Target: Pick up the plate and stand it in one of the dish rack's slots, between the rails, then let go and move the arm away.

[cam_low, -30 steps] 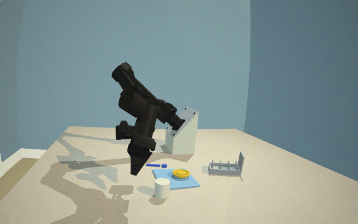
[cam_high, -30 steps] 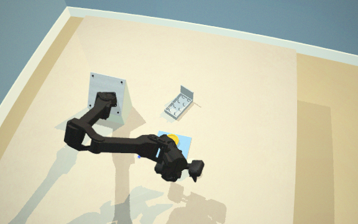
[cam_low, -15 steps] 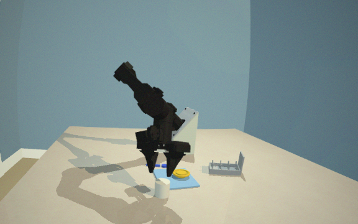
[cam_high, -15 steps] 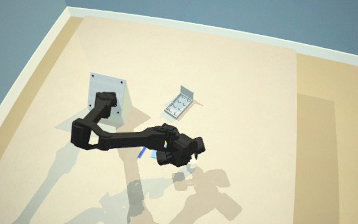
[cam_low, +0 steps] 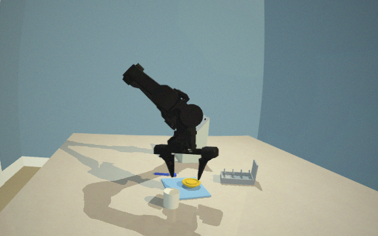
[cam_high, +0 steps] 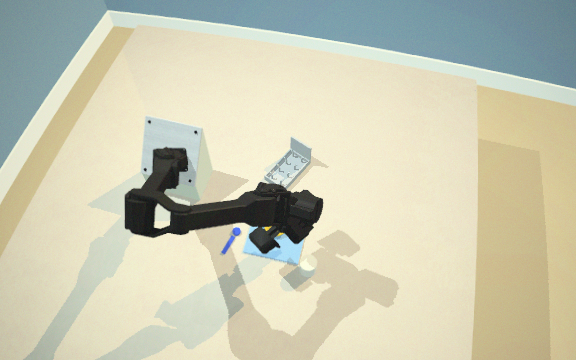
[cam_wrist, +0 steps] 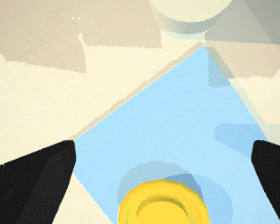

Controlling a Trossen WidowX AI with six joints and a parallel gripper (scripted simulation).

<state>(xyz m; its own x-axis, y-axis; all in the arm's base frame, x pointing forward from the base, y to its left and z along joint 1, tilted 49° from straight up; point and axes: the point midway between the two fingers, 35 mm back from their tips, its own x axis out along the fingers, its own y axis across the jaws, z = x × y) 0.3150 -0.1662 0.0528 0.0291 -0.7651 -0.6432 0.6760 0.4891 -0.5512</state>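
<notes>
The yellow plate lies 50 mm to the left of my gripper tip, 50 mm behind it and 40 mm below it. From my gripper tip the other things lie so: blue spoon: 160 mm behind, 60 mm below; then blue mat: 60 mm below, 40 mm behind, 20 mm to the left; then white cup: 60 mm to the right, 50 mm ahead, 30 mm below.
</notes>
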